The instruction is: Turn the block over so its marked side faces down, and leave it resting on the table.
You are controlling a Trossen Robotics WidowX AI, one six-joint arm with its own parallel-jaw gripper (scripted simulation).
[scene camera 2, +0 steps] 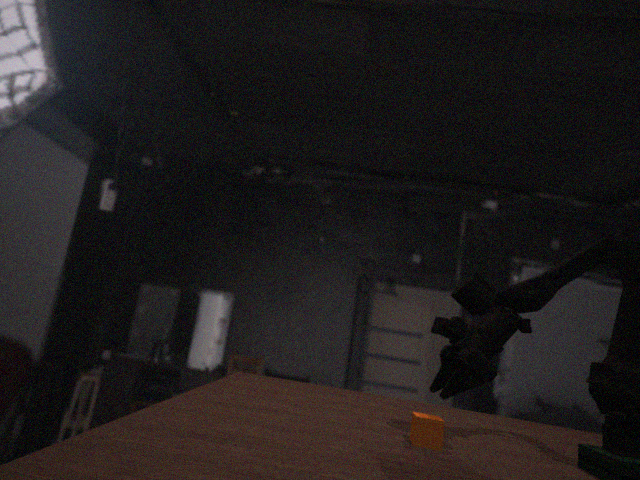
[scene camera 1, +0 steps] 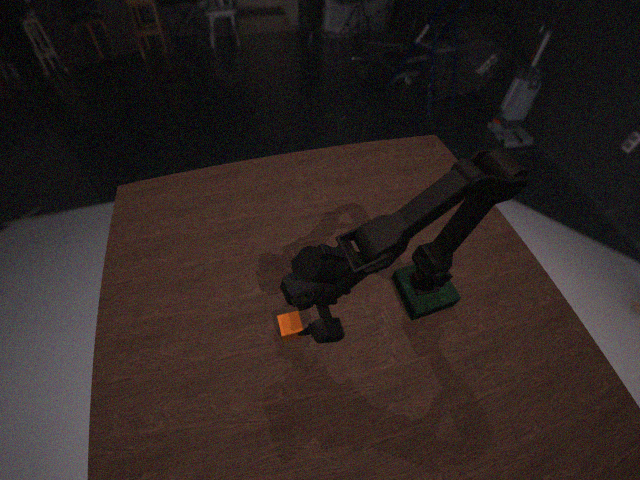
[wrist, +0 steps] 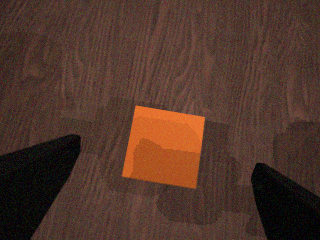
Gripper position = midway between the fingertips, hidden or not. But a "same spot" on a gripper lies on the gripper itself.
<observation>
my gripper: scene camera 2; scene camera 1; wrist 167, 157
same spot on my gripper: (scene camera 2: 455, 376) = (scene camera 1: 308, 333)
</observation>
